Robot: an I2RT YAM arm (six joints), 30 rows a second.
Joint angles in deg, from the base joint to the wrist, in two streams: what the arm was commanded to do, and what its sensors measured. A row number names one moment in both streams.
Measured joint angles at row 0:
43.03, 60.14, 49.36, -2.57, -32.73, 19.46
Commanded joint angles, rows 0 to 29:
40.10, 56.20, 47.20, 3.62, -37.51, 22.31
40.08, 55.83, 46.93, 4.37, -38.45, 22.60
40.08, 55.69, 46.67, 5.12, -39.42, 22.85
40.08, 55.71, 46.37, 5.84, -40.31, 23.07
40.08, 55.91, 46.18, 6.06, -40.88, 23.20
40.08, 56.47, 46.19, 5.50, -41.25, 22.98
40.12, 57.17, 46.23, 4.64, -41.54, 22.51
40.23, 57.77, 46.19, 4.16, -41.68, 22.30
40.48, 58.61, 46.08, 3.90, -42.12, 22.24
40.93, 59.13, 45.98, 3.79, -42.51, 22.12
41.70, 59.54, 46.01, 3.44, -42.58, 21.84
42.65, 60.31, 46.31, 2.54, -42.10, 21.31
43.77, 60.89, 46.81, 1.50, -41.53, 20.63
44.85, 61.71, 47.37, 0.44, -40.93, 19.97
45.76, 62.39, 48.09, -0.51, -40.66, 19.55
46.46, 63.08, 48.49, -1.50, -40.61, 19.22
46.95, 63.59, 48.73, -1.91, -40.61, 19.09
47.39, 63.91, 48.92, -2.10, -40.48, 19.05
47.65, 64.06, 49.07, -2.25, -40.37, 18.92
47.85, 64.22, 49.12, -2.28, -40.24, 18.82
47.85, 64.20, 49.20, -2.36, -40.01, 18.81
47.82, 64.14, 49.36, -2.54, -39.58, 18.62
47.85, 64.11, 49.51, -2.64, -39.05, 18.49
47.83, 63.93, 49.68, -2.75, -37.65, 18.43
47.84, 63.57, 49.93, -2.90, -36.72, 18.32
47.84, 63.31, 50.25, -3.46, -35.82, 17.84
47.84, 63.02, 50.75, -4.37, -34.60, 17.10
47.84, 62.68, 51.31, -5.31, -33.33, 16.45
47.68, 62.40, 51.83, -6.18, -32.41, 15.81
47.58, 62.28, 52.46, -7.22, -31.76, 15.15
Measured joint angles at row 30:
47.59, 64.10, 48.95, -5.06, -36.36, 18.00
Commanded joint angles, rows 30 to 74:
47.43, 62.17, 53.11, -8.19, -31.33, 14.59
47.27, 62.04, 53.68, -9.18, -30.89, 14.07
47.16, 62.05, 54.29, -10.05, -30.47, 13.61
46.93, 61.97, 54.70, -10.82, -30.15, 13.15
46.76, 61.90, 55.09, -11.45, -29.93, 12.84
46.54, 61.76, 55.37, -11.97, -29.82, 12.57
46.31, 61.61, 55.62, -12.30, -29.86, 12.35
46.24, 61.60, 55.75, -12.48, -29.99, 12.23
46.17, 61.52, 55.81, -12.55, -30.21, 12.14
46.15, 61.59, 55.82, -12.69, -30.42, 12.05
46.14, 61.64, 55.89, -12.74, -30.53, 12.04
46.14, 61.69, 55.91, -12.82, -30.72, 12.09
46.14, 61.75, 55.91, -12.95, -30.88, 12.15
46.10, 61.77, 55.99, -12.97, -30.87, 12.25
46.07, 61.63, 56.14, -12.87, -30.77, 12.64
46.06, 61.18, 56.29, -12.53, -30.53, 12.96
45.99, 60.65, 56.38, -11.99, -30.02, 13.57
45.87, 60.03, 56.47, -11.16, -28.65, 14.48
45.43, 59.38, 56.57, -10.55, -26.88, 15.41
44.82, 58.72, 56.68, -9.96, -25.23, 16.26
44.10, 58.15, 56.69, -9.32, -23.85, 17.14
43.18, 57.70, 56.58, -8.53, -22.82, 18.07
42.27, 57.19, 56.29, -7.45, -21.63, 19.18
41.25, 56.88, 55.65, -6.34, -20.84, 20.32
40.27, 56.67, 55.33, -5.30, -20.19, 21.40
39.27, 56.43, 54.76, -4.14, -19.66, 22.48
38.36, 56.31, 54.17, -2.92, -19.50, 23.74
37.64, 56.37, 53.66, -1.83, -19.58, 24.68
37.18, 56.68, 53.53, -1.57, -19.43, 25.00
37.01, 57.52, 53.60, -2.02, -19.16, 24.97
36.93, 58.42, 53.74, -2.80, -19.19, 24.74
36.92, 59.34, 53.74, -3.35, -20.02, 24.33
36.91, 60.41, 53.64, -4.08, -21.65, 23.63
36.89, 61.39, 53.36, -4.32, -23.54, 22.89
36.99, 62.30, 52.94, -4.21, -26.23, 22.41
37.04, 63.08, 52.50, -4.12, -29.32, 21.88
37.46, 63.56, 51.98, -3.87, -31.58, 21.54
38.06, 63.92, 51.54, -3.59, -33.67, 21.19
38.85, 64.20, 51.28, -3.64, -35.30, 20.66
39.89, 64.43, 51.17, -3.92, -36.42, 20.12
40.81, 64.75, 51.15, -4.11, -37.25, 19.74
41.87, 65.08, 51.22, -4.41, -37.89, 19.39
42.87, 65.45, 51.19, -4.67, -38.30, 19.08
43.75, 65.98, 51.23, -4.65, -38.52, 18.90
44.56, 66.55, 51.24, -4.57, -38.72, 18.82
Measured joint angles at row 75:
41.47, 65.67, 51.11, -6.50, -33.65, 20.78
